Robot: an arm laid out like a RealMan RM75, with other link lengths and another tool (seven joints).
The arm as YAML. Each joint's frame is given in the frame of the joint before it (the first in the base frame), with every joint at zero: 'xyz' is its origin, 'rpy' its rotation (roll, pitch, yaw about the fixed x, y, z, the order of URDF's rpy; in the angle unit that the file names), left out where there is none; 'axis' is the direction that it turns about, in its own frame. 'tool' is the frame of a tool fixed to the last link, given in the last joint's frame.
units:
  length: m
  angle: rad
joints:
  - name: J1
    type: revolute
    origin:
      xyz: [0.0, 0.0, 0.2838]
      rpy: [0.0, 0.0, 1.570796]
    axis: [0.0, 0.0, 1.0]
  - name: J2
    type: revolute
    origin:
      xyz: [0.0, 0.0, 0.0]
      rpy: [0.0, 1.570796, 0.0]
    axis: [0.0, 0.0, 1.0]
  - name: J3
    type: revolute
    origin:
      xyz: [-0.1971, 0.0, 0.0]
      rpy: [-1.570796, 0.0, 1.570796]
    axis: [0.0, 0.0, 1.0]
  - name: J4
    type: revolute
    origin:
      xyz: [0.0, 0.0, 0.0]
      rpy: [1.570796, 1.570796, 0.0]
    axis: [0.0, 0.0, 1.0]
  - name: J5
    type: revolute
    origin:
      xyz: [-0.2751, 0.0, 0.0]
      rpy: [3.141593, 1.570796, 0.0]
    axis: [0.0, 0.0, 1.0]
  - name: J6
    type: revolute
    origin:
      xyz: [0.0, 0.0, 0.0]
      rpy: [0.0, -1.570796, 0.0]
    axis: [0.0, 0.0, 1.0]
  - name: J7
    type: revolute
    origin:
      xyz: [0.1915, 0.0, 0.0]
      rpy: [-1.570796, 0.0, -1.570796]
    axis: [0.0, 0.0, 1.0]
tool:
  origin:
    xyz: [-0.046, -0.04, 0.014]
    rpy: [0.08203, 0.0, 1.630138]
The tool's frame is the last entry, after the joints.
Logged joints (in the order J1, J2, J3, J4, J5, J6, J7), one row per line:
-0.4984 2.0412 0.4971 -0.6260 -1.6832 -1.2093 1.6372
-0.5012 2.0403 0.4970 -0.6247 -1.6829 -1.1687 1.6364
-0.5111 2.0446 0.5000 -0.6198 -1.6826 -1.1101 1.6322
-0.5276 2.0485 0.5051 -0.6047 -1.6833 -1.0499 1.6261
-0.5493 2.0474 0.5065 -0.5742 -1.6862 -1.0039 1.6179
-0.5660 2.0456 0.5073 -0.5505 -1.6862 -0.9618 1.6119
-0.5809 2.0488 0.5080 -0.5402 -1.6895 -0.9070 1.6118
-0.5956 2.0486 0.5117 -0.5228 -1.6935 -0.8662 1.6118
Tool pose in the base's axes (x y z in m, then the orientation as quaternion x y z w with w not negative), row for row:
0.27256 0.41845 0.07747 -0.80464 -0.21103 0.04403 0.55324
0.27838 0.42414 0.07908 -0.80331 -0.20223 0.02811 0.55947
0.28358 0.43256 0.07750 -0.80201 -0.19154 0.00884 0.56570
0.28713 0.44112 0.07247 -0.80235 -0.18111 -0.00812 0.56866
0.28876 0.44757 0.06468 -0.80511 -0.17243 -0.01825 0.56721
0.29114 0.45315 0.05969 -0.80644 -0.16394 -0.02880 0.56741
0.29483 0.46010 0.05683 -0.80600 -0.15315 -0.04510 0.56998
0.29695 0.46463 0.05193 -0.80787 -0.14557 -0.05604 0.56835
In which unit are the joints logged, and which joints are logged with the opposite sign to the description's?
The joints are logged in radians. Opposite sign: J1, J3.
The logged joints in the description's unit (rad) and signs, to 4 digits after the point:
0.4984 2.0412 -0.4971 -0.6260 -1.6832 -1.2093 1.6372
0.5012 2.0403 -0.4970 -0.6247 -1.6829 -1.1687 1.6364
0.5111 2.0446 -0.5000 -0.6198 -1.6826 -1.1101 1.6322
0.5276 2.0485 -0.5051 -0.6047 -1.6833 -1.0499 1.6261
0.5493 2.0474 -0.5065 -0.5742 -1.6862 -1.0039 1.6179
0.5660 2.0456 -0.5073 -0.5505 -1.6862 -0.9618 1.6119
0.5809 2.0488 -0.5080 -0.5402 -1.6895 -0.9070 1.6118
0.5956 2.0486 -0.5117 -0.5228 -1.6935 -0.8662 1.6118

